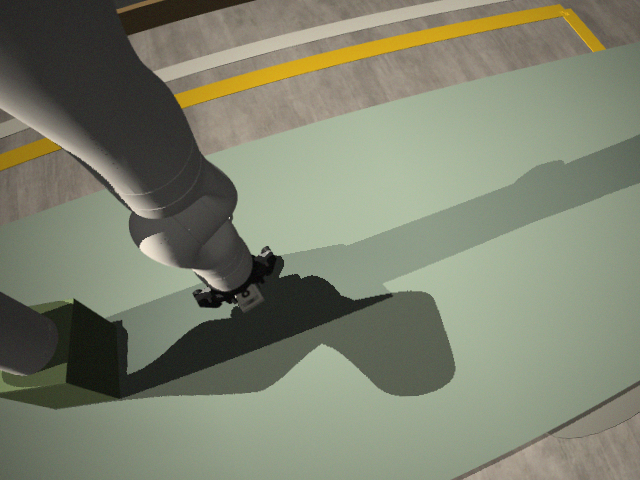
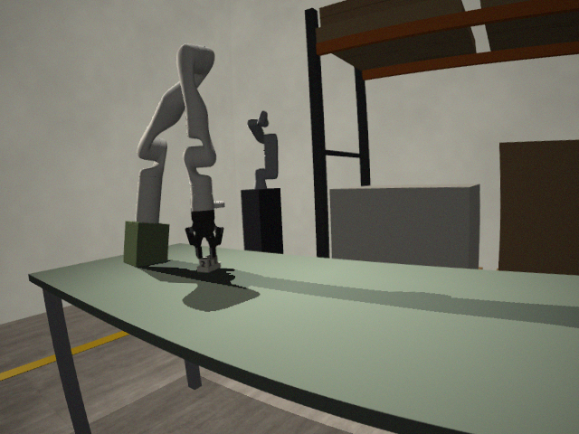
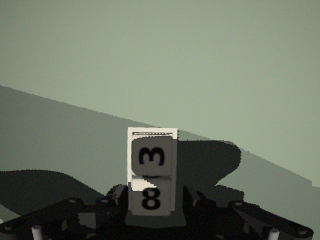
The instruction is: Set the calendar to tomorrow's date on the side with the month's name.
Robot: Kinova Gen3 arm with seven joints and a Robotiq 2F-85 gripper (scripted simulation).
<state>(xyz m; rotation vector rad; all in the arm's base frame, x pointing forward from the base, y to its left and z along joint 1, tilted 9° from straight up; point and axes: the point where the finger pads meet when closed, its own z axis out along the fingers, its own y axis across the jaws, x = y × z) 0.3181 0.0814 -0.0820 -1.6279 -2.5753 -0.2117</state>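
Right now my hand is 3 cm above the white cube. Round my hand: white tray: 1 cm behind, 1 cm to the left, 5 cm below.
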